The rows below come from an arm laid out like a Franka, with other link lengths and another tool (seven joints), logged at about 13 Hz.
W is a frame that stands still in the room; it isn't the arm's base.
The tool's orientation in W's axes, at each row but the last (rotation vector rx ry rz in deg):
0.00 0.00 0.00
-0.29 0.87 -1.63
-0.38 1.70 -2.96
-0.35 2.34 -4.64
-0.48 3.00 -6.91
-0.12 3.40 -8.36
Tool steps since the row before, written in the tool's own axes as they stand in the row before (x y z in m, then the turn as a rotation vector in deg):
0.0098 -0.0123 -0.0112 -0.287 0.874 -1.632
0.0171 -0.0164 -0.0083 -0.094 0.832 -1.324
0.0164 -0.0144 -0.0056 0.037 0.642 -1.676
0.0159 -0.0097 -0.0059 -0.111 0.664 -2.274
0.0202 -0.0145 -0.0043 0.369 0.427 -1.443
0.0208 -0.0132 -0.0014 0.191 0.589 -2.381
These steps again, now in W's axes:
0.0098 -0.0123 -0.0112 -0.287 0.874 -1.632
0.0165 -0.0169 -0.0085 -0.091 0.828 -1.327
0.0155 -0.0153 -0.0060 0.020 0.629 -1.681
0.0148 -0.0110 -0.0065 -0.150 0.661 -2.273
0.0181 -0.0169 -0.0052 0.341 0.372 -1.465
0.0185 -0.0161 -0.0025 0.133 0.560 -2.392

